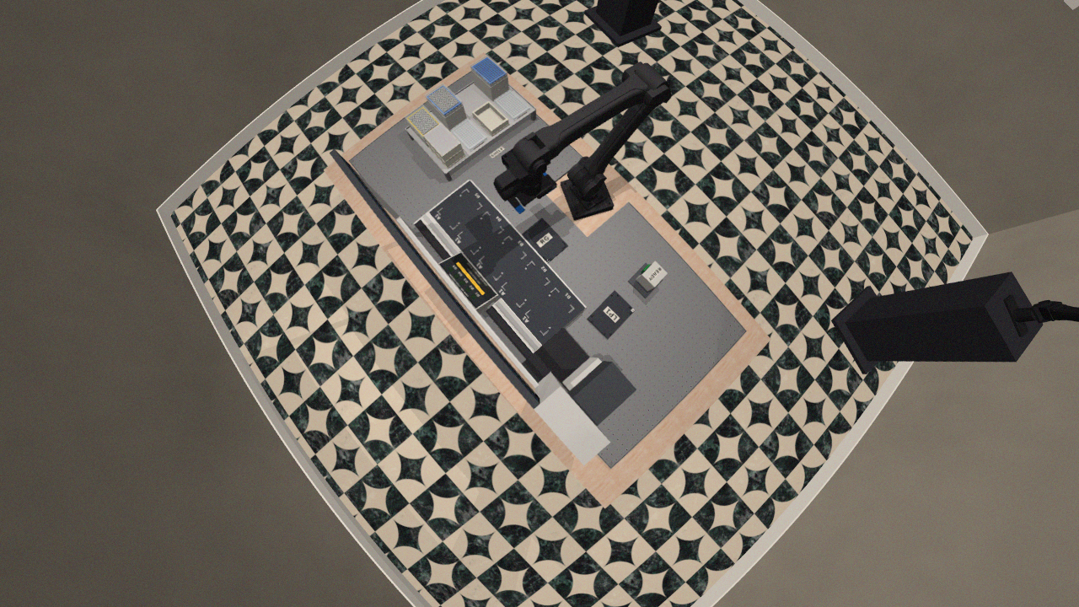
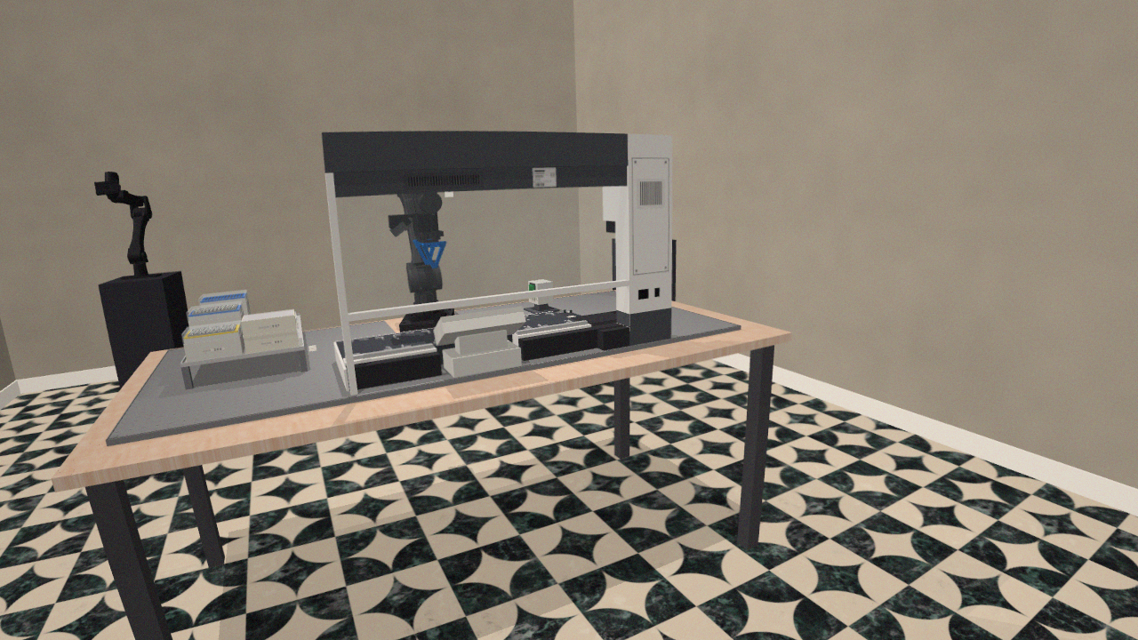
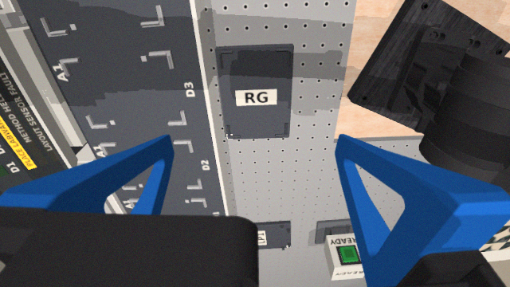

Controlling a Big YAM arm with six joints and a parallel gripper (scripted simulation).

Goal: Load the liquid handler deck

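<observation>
Now: hand 46 cm to the left of the cream one-well reservoir, 15 cm above it and 10 cm past it. Round my hand: frame post (39 cm ahead, 23 cm to the right, 1 cm above); then regrip nest RG (22 cm below, 7 cm to the left, 1 cm behind); then shelf label (36 cm to the right, 22 cm below, 6 cm behind).
</observation>
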